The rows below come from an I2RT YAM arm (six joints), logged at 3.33 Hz.
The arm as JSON. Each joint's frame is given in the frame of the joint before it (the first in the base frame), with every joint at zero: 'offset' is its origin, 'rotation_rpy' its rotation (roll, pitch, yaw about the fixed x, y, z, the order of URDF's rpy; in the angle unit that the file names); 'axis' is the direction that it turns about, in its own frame. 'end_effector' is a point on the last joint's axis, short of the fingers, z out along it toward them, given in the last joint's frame.
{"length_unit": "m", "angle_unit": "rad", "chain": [
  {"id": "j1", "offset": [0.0, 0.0, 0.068], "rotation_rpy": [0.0, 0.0, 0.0], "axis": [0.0, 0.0, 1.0]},
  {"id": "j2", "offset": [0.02, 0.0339, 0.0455], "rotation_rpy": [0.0, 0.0, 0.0], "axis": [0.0, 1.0, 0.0]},
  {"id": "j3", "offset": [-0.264, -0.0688, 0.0], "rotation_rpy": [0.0, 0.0, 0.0], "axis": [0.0, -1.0, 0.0]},
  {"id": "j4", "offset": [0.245, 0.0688, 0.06], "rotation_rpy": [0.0, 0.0, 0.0], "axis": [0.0, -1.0, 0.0]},
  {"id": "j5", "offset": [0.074, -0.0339, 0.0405], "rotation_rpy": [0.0, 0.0, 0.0], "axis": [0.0, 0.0, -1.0]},
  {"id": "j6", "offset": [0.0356, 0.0, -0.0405], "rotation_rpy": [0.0, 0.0, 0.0], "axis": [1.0, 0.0, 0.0]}
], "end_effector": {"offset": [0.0, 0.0, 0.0], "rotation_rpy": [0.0, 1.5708, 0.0]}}
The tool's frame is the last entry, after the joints.
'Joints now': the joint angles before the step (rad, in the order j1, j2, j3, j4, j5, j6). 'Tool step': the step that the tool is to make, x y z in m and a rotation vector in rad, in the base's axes. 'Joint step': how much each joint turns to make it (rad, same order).
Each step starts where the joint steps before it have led.
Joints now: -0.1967, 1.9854, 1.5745, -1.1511, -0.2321, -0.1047
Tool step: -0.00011, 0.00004, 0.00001, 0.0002, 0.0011, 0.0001
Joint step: 0.0000, 0.0000, 0.0001, -0.0012, 0.0000, -0.0001
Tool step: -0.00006, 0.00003, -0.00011, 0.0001, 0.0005, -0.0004
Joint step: 0.0000, 0.0000, -0.0004, 0.0000, 0.0000, 0.0005
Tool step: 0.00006, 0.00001, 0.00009, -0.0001, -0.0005, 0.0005
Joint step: 0.0001, 0.0000, 0.0003, 0.0000, 0.0000, -0.0005
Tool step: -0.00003, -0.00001, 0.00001, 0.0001, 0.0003, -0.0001
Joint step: 0.0000, 0.0000, 0.0001, -0.0003, 0.0000, 0.0001
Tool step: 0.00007, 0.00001, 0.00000, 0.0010, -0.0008, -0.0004
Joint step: 0.0000, 0.0000, -0.0001, 0.0007, -0.0011, 0.0004
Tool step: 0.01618, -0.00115, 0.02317, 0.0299, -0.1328, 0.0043
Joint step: 0.0003, -0.0004, 0.0863, 0.0377, -0.0554, -0.0001
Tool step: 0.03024, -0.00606, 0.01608, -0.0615, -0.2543, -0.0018
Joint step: 0.0008, 0.0122, 0.0527, 0.2209, 0.0111, -0.0003
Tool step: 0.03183, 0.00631, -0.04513, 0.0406, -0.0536, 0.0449
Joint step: 0.0233, 0.1270, -0.0001, 0.1725, -0.0542, 0.0003
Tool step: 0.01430, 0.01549, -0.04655, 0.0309, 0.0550, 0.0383
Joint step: 0.0366, 0.1118, 0.0000, 0.0553, -0.0210, 0.0077
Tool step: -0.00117, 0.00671, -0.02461, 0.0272, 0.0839, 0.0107
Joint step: 0.0130, 0.0530, -0.0004, -0.0304, -0.0145, 0.0080
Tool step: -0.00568, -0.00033, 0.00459, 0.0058, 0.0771, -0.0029
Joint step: -0.0020, 0.0005, 0.0291, -0.1059, 0.0039, -0.0001
